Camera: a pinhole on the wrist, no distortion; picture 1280 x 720 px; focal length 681.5 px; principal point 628.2 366.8 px. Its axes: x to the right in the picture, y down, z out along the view. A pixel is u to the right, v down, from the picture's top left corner.
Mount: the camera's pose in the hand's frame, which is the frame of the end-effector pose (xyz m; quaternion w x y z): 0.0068 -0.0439 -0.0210 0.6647 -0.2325 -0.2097 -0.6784
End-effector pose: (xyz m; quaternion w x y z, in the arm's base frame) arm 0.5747 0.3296 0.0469 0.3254 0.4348 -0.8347 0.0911
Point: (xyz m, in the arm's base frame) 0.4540 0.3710 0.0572
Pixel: 128 443
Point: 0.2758 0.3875 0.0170
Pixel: 288 467
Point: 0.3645 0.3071 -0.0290
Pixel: 528 464
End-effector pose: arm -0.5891 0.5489 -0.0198 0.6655 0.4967 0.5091 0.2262
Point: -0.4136 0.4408 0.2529
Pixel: 445 37
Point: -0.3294 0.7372 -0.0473
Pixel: outside the picture
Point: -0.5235 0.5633 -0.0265
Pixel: 612 577
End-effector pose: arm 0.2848 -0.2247 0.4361 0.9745 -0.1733 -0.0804 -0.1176
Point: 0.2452 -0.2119 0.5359
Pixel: 1029 167
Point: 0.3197 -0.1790 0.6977
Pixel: 1084 550
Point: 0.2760 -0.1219 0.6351
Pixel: 876 353
